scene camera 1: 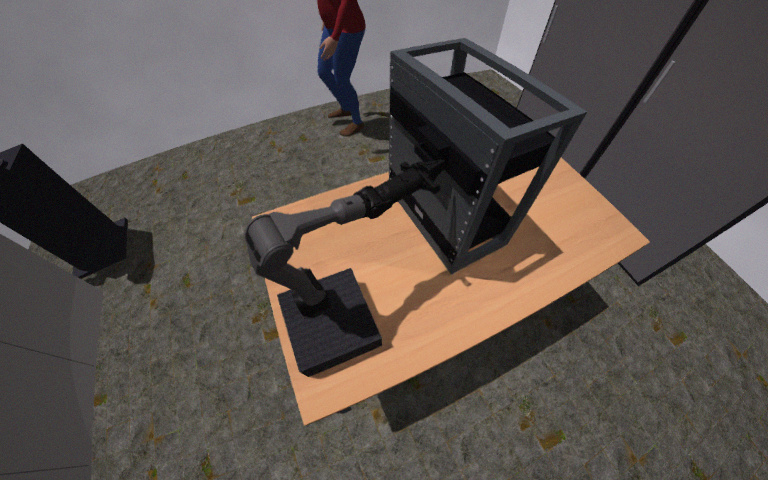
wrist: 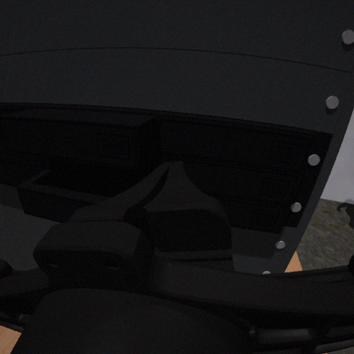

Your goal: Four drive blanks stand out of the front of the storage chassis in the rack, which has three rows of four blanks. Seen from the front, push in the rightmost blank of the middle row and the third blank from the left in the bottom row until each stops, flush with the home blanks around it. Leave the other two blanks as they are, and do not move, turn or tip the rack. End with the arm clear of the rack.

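The rack stands upright on the table. In the wrist view, a dark blank in the top row, third from the left, stands out. Below it, the third blank of the bottom row stands out, its top face showing and its right part hidden by my fingers. The rightmost middle-row blank looks level with those above and below it. My gripper is shut and empty, its tip close before the chassis front, near the bottom-row blank; contact cannot be told. The chassis's left part is out of the wrist view.
Rack posts and screws edge the chassis at the right. My arm reaches over the wooden table from its black base plate. A person stands behind the table; a tall grey cabinet stands behind the rack.
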